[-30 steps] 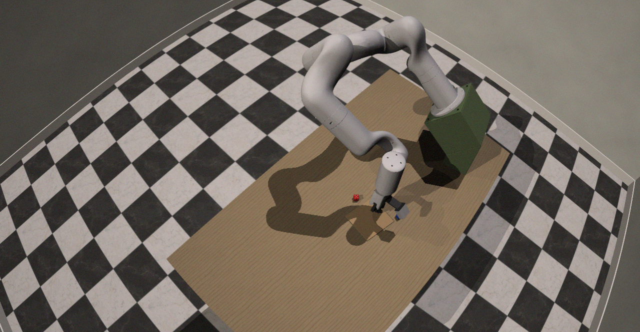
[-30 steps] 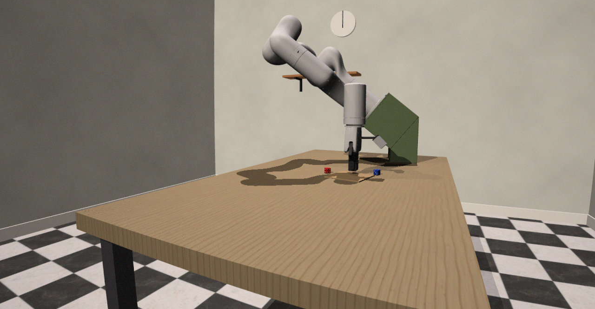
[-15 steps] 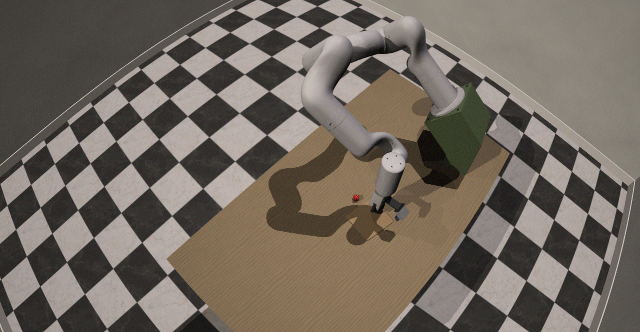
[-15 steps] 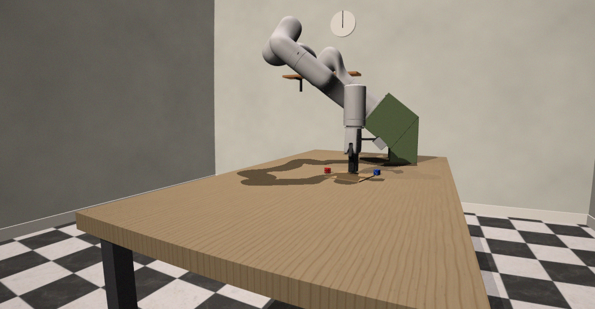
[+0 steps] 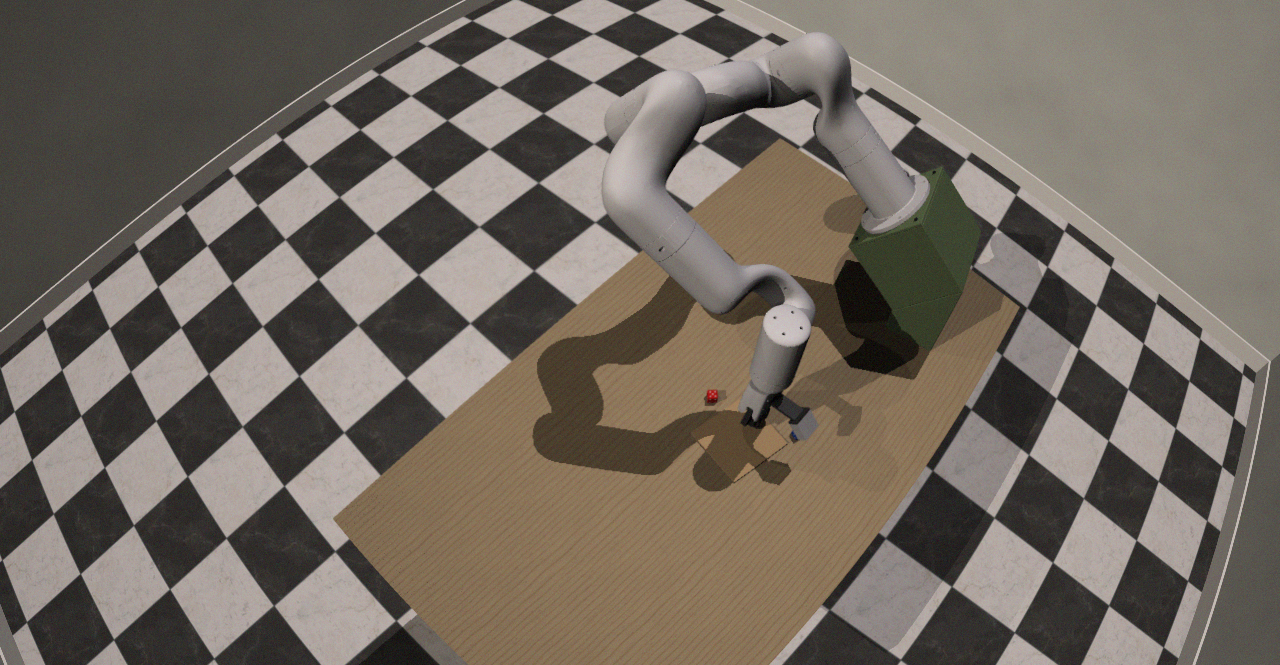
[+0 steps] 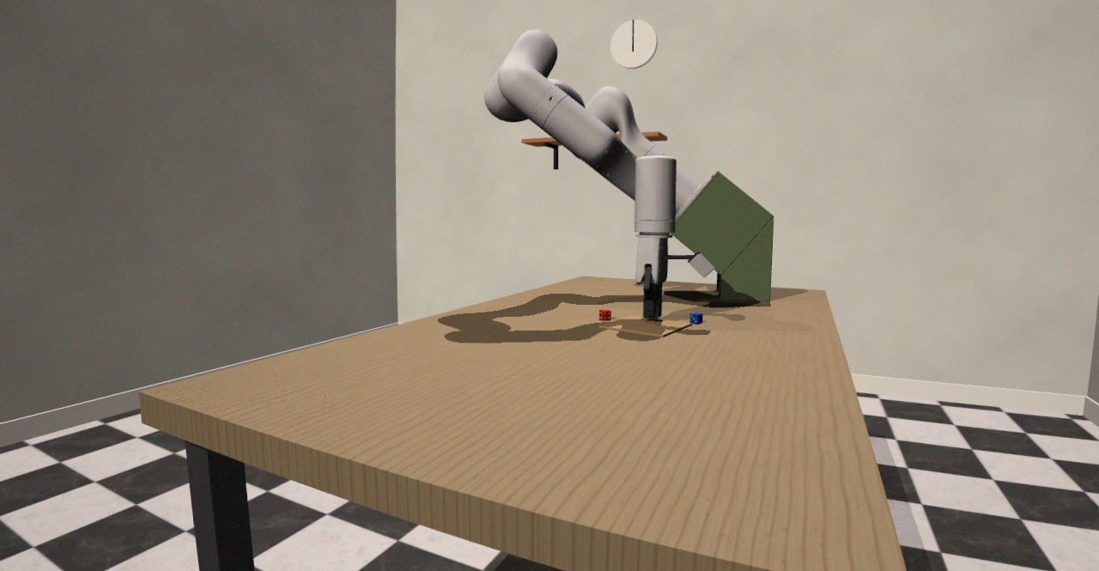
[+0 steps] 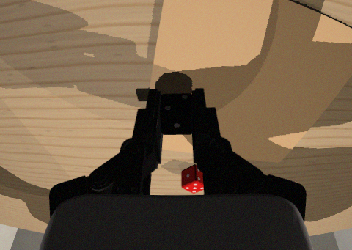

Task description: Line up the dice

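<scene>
My hand is 10 mm above the black die. From my hand the other things lie so: tan mat 50 mm ahead, 30 mm below; red die 20 mm ahead, 100 mm to the right, 20 mm below; blue die 30 mm behind, 90 mm to the left, 20 mm below.
</scene>
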